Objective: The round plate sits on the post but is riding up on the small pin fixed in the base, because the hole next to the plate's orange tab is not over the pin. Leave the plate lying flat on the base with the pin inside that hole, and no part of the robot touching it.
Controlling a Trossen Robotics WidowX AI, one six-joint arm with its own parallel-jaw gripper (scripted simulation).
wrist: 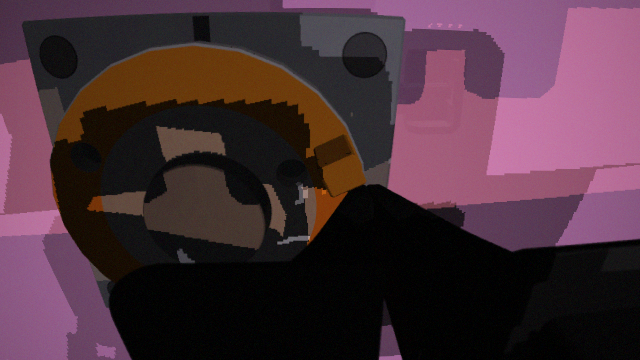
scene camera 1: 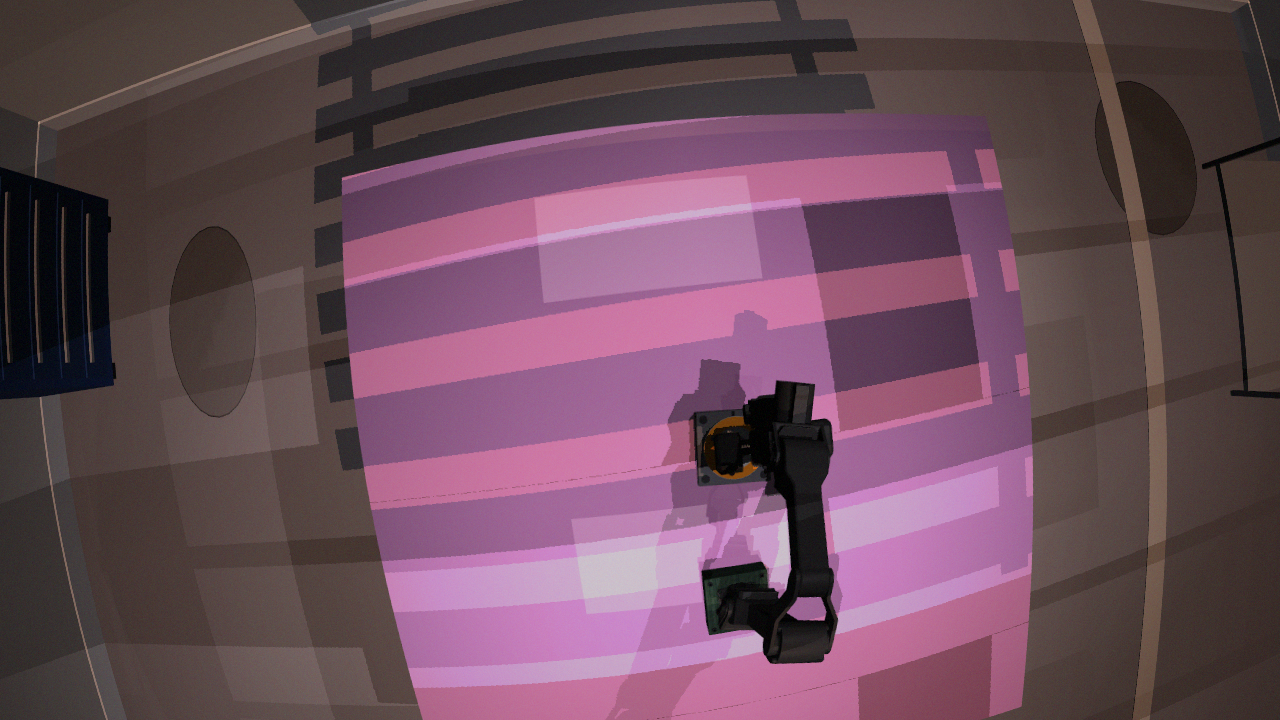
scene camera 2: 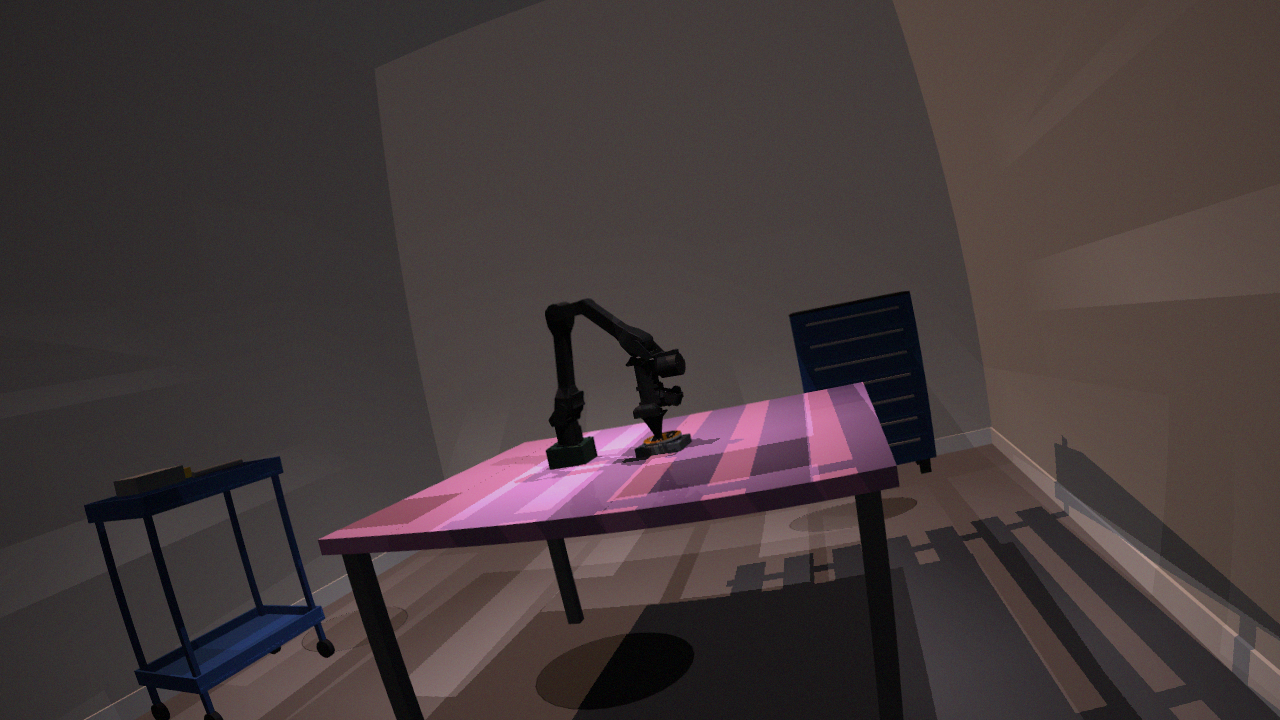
gripper: wrist; scene camera 1 765, 441; scene camera 2
same spot on gripper: [wrist: 442, 285] = [scene camera 2: 660, 419]
